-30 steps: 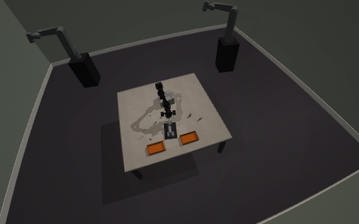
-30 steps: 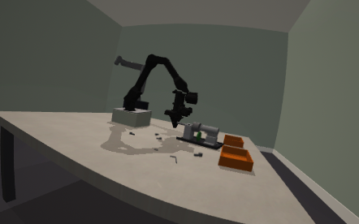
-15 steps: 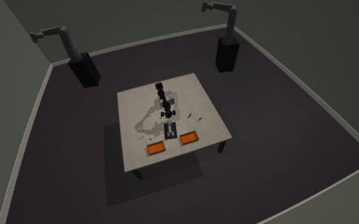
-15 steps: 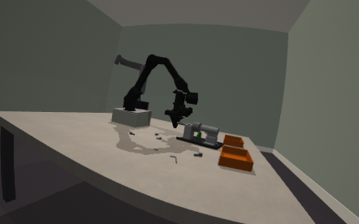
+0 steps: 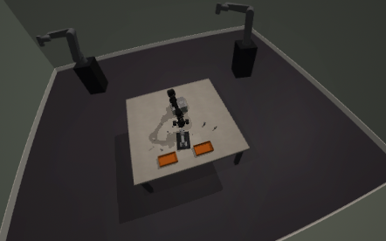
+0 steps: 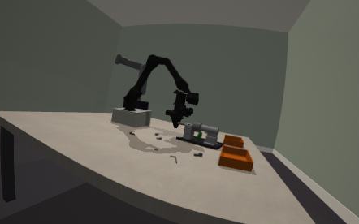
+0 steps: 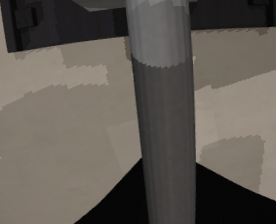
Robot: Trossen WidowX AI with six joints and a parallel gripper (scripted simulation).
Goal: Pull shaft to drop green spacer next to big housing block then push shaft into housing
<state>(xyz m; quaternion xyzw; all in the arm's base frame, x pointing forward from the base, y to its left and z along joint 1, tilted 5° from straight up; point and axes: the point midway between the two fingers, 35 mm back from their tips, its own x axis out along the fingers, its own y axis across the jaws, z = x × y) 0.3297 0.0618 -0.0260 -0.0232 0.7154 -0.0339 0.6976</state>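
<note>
The grey shaft is 70 mm ahead of my gripper tip and 30 mm above it. Also, from my gripper tip: green spacer (160 mm ahead, 10 mm below).
</note>
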